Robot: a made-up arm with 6 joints. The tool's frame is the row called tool. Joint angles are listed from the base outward. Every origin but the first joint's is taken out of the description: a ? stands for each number. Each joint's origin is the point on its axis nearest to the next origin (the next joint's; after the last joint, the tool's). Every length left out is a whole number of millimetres.
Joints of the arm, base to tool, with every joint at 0 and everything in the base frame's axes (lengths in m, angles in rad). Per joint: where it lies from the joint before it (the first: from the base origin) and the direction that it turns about. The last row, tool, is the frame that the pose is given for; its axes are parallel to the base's.
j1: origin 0.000 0.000 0.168 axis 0 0 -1
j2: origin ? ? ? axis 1 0 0
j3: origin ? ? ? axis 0 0 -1
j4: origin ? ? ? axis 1 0 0
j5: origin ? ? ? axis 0 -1 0
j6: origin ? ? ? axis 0 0 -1
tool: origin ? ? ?
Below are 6 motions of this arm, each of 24 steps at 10 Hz.
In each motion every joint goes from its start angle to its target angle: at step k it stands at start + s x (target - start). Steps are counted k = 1, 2, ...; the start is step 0. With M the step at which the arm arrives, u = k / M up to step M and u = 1 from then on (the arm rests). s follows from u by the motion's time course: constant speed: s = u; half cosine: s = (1 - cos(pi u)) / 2; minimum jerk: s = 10 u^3 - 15 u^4 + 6 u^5.
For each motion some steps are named. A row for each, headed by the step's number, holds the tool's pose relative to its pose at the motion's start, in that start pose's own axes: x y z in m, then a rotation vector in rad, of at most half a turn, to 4 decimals.
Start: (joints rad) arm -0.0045 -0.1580 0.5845 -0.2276 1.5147 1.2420
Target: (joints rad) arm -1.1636 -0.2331 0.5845 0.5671 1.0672 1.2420
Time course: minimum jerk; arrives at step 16
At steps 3, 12, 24:
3: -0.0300 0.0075 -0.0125 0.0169 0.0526 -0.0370
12: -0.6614 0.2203 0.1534 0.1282 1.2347 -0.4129
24: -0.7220 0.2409 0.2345 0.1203 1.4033 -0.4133

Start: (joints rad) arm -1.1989 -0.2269 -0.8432 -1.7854 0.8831 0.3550
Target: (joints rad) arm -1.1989 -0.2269 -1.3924 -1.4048 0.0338 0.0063
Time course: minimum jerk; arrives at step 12
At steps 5, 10, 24:
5: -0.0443 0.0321 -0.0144 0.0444 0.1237 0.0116
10: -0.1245 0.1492 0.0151 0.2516 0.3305 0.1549
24: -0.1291 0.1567 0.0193 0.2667 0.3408 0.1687

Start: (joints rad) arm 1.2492 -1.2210 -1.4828 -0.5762 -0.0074 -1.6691
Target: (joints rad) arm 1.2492 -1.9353 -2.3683 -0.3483 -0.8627 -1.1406
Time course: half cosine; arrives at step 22
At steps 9, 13, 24:
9: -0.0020 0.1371 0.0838 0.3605 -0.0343 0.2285
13: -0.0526 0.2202 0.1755 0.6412 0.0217 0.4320
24: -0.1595 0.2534 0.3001 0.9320 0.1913 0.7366

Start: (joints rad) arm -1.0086 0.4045 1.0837 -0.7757 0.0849 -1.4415
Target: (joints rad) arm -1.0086 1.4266 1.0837 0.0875 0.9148 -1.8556
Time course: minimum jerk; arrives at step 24
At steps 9, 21, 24:
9: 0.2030 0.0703 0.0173 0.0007 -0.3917 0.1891
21: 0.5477 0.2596 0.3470 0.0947 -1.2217 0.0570
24: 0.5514 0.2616 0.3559 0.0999 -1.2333 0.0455

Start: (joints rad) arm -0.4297 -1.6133 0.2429 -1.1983 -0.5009 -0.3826
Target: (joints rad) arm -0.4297 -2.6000 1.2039 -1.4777 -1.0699 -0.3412
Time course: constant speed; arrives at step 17
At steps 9, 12, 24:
9: -0.3975 -0.0306 0.0449 0.0175 0.7363 -0.7089
12: -0.4674 0.0349 0.0988 0.0971 0.9251 -0.9797
24: -0.4729 0.1732 0.1854 0.3290 1.1541 -1.4423

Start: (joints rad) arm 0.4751 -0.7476 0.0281 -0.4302 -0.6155 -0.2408
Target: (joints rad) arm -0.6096 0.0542 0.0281 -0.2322 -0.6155 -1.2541
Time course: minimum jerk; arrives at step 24
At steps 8, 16, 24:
8: 0.0765 0.1104 0.0553 0.0367 -0.2229 0.4251
16: 0.0662 0.3400 0.1621 -0.1768 -0.6945 1.7149
24: 0.0313 0.3718 0.1595 -0.3493 -0.7721 2.2048

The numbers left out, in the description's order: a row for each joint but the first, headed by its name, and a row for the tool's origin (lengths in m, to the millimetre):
j2: 0.061 0.054 0.000
j3: 0.000 -0.080 -0.054
j4: 0.086 -0.057 0.000
j5: 0.000 -0.095 -0.056
j6: -0.013 0.000 -0.450
tool: 0.115 0.110 0.000

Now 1 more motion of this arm.
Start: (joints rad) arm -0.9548 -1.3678 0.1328 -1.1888 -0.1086 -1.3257
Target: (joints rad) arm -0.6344 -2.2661 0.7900 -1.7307 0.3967 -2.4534
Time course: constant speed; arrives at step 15
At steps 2, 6, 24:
2: -0.1330 0.0104 -0.0019 -0.0056 0.1981 0.1228
6: -0.3918 0.0202 0.0848 0.0562 0.5997 0.3913
24: -0.6858 -0.0159 0.6155 0.6135 1.4204 0.9432

